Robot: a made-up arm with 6 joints.
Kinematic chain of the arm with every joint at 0, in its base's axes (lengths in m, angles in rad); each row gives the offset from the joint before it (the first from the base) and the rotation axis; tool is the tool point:
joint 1: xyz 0 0 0.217 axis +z
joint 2: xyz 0 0 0 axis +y
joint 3: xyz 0 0 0.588 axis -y
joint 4: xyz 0 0 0 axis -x
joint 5: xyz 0.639 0 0 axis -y
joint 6: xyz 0 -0.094 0 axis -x
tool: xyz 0 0 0
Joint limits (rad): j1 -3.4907..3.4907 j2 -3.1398..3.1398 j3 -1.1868..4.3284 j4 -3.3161..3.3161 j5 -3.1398..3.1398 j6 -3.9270..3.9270
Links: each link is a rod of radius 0.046 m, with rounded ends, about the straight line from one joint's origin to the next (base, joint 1, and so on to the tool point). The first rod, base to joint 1, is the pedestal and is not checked.
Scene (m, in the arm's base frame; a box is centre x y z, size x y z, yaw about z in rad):
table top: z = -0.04
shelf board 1: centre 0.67 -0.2 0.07 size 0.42 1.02 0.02 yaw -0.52
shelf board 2: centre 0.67 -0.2 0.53 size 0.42 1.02 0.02 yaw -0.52
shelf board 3: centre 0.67 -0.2 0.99 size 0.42 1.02 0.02 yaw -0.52
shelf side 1: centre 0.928 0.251 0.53 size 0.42 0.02 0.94 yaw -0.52
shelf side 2: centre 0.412 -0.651 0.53 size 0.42 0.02 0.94 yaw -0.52
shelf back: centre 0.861 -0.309 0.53 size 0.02 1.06 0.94 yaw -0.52
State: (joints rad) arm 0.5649 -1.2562 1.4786 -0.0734 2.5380 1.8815
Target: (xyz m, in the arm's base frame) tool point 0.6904 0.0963 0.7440
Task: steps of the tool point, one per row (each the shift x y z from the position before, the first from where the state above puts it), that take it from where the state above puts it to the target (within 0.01 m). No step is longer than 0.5 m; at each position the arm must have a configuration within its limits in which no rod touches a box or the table.
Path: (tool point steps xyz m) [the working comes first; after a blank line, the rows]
Joints at the target: 0.2690 0.0926 0.0398 -0.2672 2.5380 1.8815
Straight joint move there: touches shelf board 3.

1: 0.3089 0.0496 0.3839
2: 0.3572 0.2164 0.2301
3: 0.3016 0.3345 0.0383
4: 0.1762 0.3596 -0.1459
5: 0.1673 0.0382 -0.1186
6: 0.1709 -0.0620 -0.1431
7: 0.1238 -0.1488 -0.1588

